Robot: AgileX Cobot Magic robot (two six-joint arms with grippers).
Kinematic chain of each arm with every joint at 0, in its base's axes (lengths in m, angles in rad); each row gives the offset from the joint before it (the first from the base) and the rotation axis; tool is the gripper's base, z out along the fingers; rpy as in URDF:
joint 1: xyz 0 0 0.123 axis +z
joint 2: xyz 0 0 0 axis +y
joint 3: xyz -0.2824 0 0.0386 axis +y
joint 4: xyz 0.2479 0 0.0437 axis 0.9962 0 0.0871
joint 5: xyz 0 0 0 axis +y
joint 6: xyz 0.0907 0 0.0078 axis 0.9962 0 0.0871
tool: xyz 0 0 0 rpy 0 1.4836 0
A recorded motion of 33 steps. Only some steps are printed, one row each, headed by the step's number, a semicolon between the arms.
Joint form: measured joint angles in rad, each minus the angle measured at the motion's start. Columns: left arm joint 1, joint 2, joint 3, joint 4, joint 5, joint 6; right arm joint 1, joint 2, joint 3, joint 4, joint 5, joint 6.
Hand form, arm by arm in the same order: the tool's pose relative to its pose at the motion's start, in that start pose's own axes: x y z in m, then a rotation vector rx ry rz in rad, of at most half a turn. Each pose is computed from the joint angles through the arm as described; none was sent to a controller.
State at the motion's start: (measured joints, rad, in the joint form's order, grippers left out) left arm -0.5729 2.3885 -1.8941 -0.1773 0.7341 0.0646; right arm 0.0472 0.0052 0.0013 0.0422 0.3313 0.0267
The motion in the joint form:
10: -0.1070 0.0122 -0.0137 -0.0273 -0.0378 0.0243; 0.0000 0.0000 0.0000 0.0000 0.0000 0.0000
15: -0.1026 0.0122 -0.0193 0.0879 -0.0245 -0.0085; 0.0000 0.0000 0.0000 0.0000 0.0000 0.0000
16: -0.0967 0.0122 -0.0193 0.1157 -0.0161 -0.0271; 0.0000 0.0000 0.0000 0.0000 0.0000 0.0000
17: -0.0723 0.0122 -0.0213 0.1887 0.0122 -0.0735; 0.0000 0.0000 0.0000 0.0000 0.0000 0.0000
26: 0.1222 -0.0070 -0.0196 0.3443 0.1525 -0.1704; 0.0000 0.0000 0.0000 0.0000 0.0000 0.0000
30: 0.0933 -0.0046 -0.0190 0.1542 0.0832 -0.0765; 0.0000 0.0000 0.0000 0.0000 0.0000 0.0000
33: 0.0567 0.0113 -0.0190 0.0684 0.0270 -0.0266; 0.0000 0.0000 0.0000 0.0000 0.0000 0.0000
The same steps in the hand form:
10: 0.0029 -0.0554 0.0078 0.0615 -0.0254 0.0991; 0.0000 0.0000 0.0000 0.0000 0.0000 0.0000
15: 0.0019 -0.0467 0.0068 -0.0148 -0.0181 0.1501; 0.0000 0.0000 0.0000 0.0000 0.0000 0.0000
16: 0.0020 -0.0420 0.0065 -0.0358 -0.0107 0.1470; 0.0000 0.0000 0.0000 0.0000 0.0000 0.0000
17: 0.0017 -0.0250 0.0048 -0.0964 0.0113 0.1320; 0.0000 0.0000 0.0000 0.0000 0.0000 0.0000
26: 0.0064 0.0822 -0.0197 -0.2957 0.1178 -0.0461; 0.0000 0.0000 0.0000 0.0000 0.0000 0.0000
30: 0.0005 0.0554 -0.0127 -0.1409 0.0547 -0.0504; 0.0000 0.0000 0.0000 0.0000 0.0000 0.0000
33: -0.0015 0.0328 -0.0020 -0.0677 0.0154 -0.0271; 0.0000 0.0000 0.0000 0.0000 0.0000 0.0000

